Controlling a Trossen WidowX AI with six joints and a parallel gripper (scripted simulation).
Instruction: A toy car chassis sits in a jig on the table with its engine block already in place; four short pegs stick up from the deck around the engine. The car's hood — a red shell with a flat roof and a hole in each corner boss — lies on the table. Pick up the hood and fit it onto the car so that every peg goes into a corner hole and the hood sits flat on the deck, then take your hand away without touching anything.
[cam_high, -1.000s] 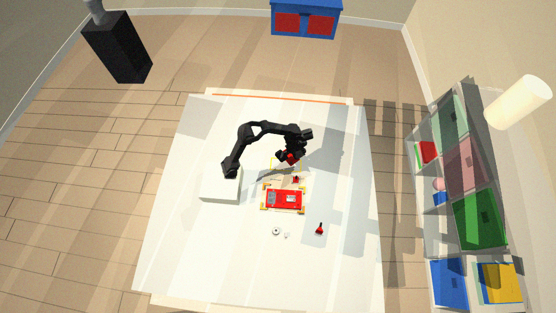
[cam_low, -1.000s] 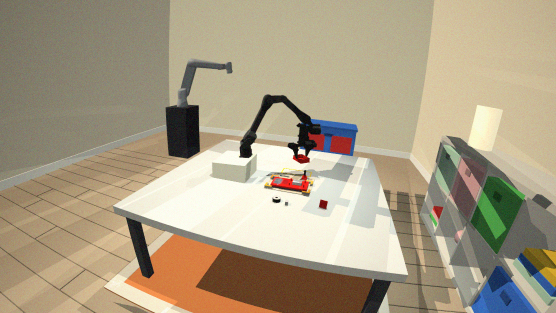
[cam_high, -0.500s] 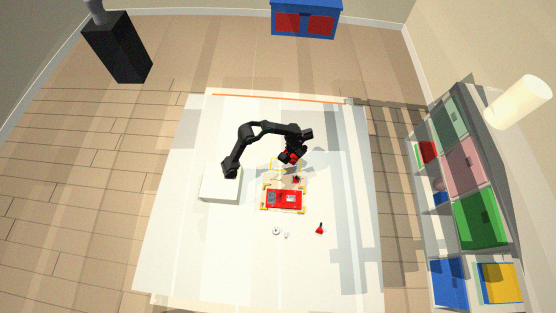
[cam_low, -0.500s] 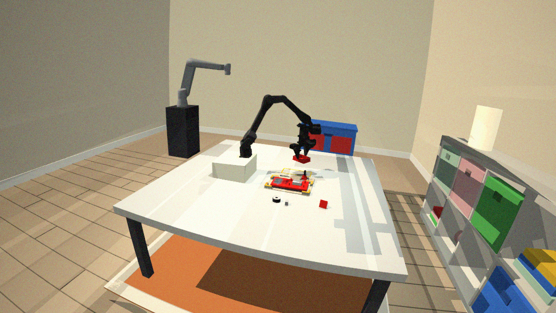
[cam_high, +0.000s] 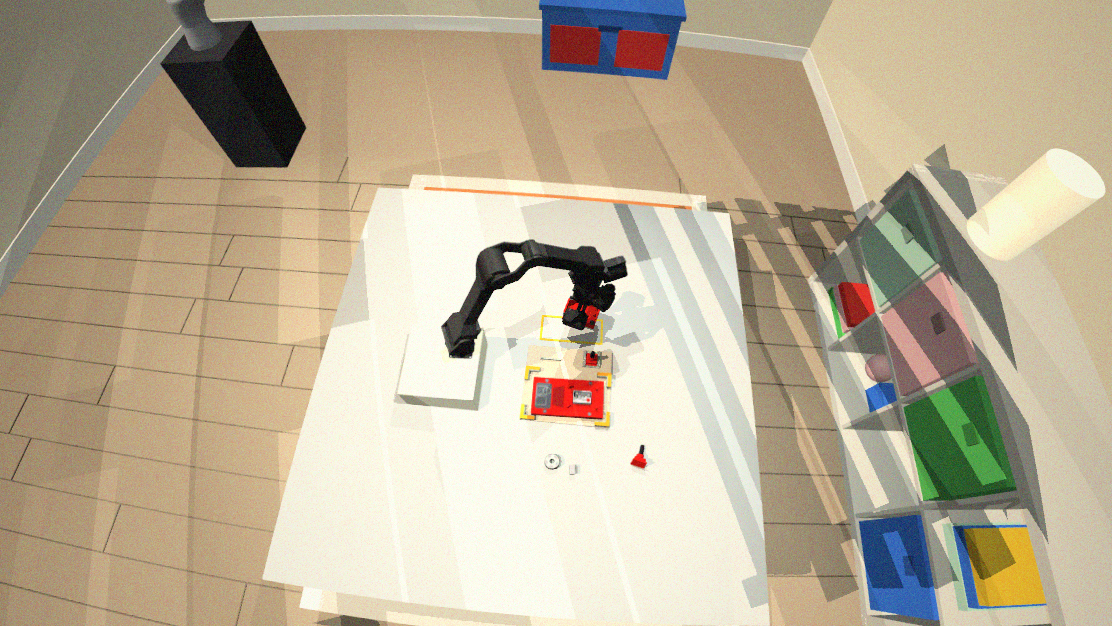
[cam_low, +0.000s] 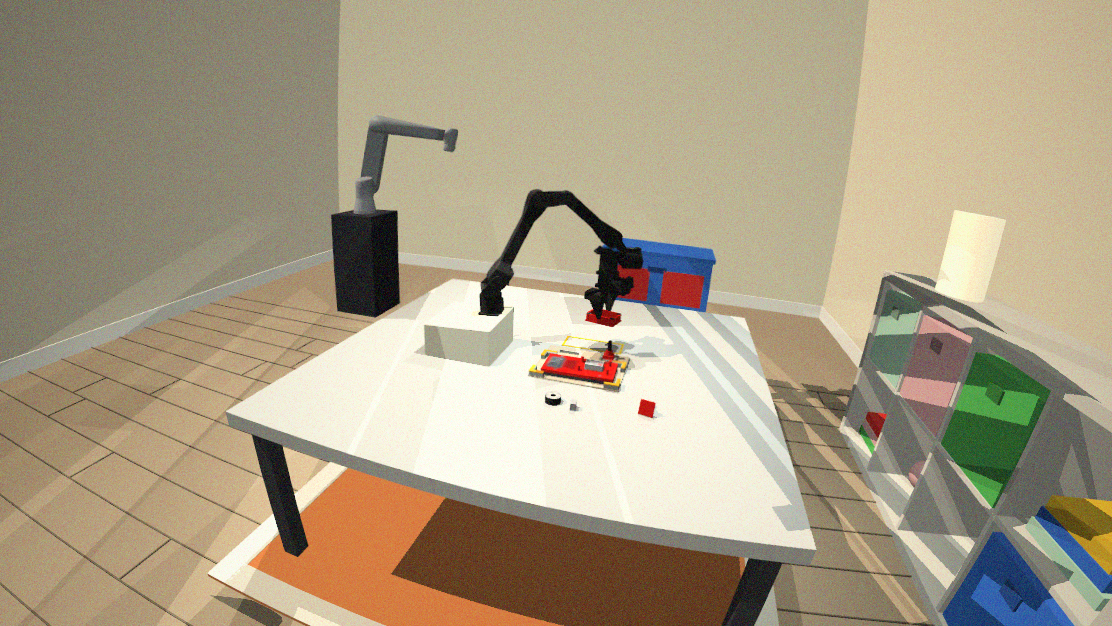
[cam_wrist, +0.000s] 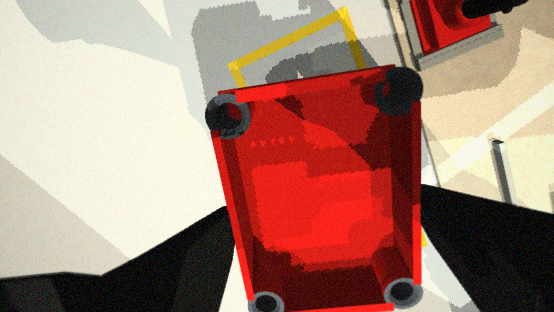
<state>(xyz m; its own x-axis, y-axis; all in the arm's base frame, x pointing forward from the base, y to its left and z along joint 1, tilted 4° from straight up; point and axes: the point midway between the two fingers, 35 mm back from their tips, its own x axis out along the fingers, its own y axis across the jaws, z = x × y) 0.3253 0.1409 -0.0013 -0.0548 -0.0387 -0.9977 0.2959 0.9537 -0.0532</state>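
Now: gripper tip 10 mm above the red hood. Also, from my gripper tip: grey engine block 10 mm ahead, 230 mm to the right, 70 mm below.
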